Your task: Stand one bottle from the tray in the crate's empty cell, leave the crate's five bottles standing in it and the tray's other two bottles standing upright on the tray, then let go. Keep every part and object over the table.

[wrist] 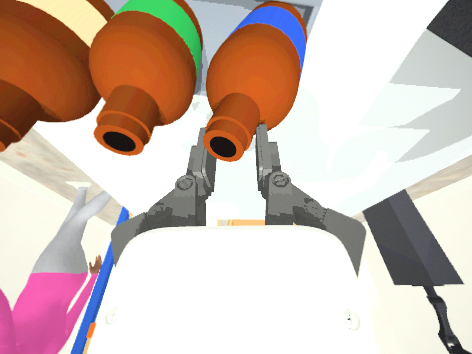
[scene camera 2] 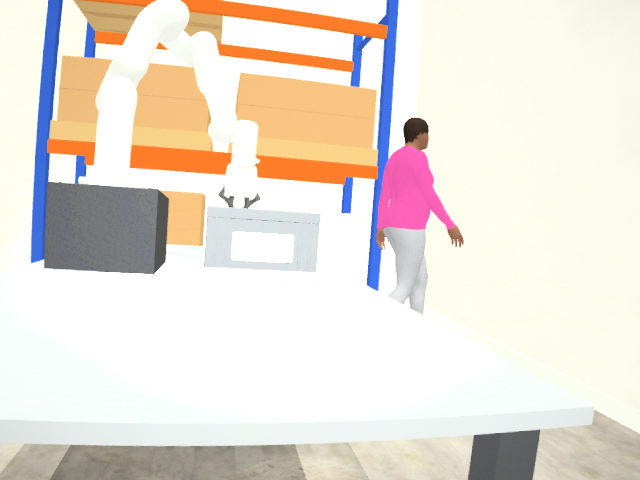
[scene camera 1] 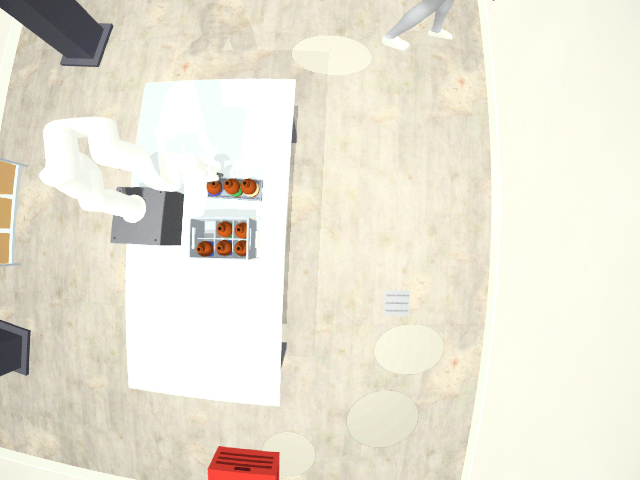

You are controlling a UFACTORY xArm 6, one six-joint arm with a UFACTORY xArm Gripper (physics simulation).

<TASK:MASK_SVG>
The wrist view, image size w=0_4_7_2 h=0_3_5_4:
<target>my gripper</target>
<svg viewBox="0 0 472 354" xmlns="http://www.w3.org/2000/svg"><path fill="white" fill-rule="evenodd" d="M366 228L356 219L333 209L322 207L318 201L291 183L290 176L282 172L277 141L269 142L267 124L259 124L257 126L255 142L257 187L262 197L266 200L265 225L206 226L206 200L214 192L217 158L212 156L208 149L205 148L203 137L206 133L206 127L200 127L197 145L191 146L186 175L179 177L175 182L174 189L153 204L147 212L142 212L118 224L111 231L110 238L115 271L108 286L87 354L380 354L358 283L367 234Z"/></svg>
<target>blue-labelled brown bottle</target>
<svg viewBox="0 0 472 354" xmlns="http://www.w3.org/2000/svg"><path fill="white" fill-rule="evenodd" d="M287 2L270 0L255 7L221 44L210 61L206 74L206 95L213 115L207 123L203 144L208 149L208 152L219 160L235 162L241 159L244 152L250 147L253 136L256 135L257 126L259 124L267 124L267 132L272 130L287 117L295 103L307 48L307 29L299 11Z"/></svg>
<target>cream-labelled bottle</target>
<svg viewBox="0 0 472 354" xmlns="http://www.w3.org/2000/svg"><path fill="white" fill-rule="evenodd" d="M104 0L0 0L0 152L5 151L11 143L20 142L37 121L46 123L72 122L87 116L96 108L102 97L95 88L90 75L88 64L89 48L95 34L115 14Z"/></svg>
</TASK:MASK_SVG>
